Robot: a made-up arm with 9 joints. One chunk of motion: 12 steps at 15 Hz.
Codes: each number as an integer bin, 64 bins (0 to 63) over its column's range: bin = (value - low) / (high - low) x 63, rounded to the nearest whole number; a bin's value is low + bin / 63 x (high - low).
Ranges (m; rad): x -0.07..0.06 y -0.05..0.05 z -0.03..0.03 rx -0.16..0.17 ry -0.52..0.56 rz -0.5..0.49
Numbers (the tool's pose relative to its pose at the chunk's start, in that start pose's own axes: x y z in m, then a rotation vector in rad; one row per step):
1: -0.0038 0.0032 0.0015 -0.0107 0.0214 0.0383
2: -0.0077 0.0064 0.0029 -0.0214 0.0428 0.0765
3: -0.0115 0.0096 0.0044 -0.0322 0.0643 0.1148
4: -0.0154 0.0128 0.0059 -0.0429 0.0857 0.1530
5: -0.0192 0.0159 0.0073 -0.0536 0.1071 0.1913
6: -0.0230 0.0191 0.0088 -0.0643 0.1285 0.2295
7: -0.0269 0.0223 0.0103 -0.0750 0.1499 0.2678
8: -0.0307 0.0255 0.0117 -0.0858 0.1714 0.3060
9: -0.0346 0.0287 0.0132 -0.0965 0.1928 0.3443
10: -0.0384 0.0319 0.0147 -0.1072 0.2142 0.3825
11: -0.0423 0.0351 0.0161 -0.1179 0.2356 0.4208
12: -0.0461 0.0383 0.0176 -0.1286 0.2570 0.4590
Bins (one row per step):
1: 32 34 33 29 32 34
2: 30 36 35 26 33 37
3: 28 38 36 24 34 39
4: 26 40 38 22 35 42
5: 25 42 39 20 37 44
6: 23 44 41 18 38 46
7: 21 46 42 16 39 49
8: 19 48 44 14 40 51
9: 17 50 45 12 42 54
10: 15 52 47 10 43 56
11: 13 54 48 8 44 59
12: 12 56 50 6 45 61

